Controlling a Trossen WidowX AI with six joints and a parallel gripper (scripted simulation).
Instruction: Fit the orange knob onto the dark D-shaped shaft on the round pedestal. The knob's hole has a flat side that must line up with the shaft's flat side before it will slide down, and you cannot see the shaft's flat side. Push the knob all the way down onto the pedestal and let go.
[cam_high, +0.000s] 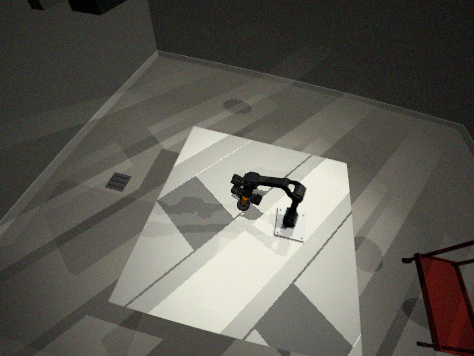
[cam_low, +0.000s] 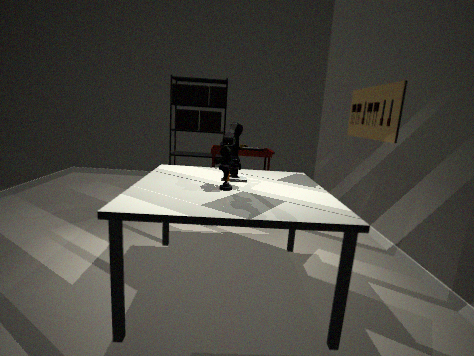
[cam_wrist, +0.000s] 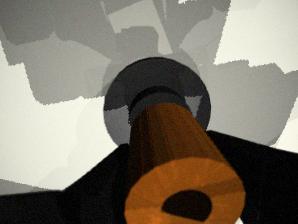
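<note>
The orange knob is 2 cm above my gripper tip. From my gripper tip the other things lie so: dark round pedestal (4 cm below).
</note>
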